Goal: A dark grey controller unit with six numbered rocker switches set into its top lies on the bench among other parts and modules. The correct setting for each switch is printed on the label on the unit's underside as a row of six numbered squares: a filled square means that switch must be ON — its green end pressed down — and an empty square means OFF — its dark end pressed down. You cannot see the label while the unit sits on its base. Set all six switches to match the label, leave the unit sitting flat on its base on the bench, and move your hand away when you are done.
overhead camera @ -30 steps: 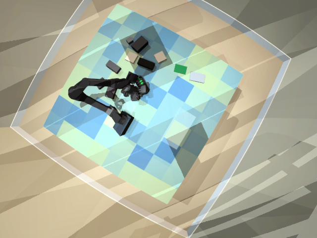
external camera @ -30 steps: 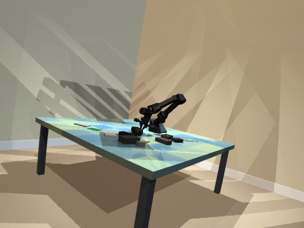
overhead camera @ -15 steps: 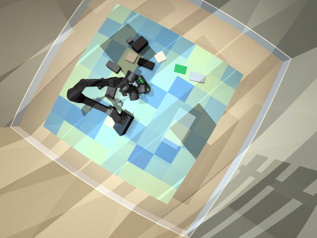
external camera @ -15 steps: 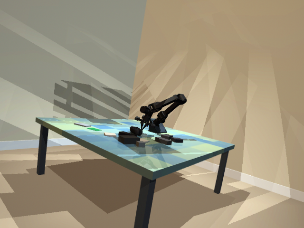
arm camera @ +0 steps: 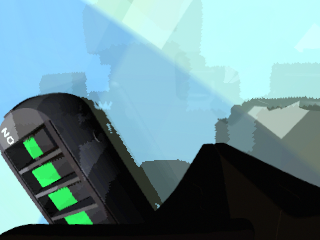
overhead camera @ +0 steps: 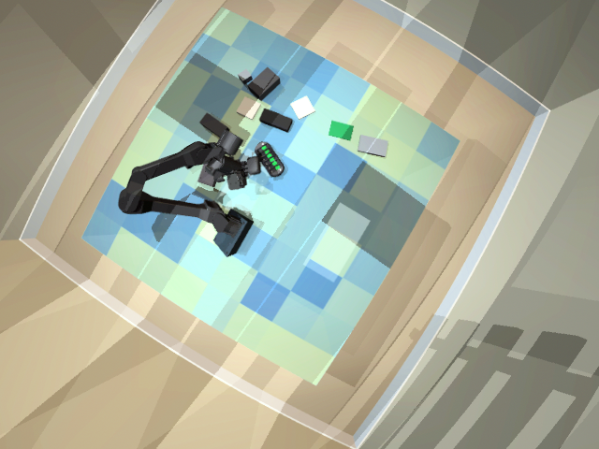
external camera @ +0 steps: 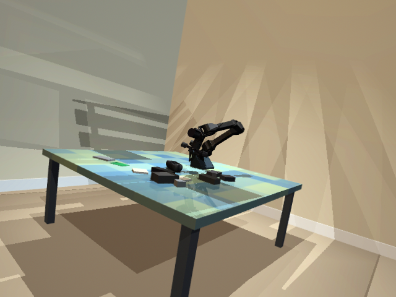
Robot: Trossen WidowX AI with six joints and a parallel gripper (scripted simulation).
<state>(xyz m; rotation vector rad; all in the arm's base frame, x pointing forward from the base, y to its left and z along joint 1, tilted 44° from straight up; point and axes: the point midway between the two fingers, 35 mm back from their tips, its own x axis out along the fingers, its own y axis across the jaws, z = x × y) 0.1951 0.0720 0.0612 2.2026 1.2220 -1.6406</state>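
The black block is 26 cm ahead of my gripper tip, 5 cm to the left of it and 5 cm below it. Round my gripper tip: green tile (39 cm ahead, 20 cm to the right, 6 cm below); dark grey block (37 cm ahead, 19 cm to the left, 4 cm below); small grey cube (35 cm ahead, 29 cm to the left, 5 cm below).
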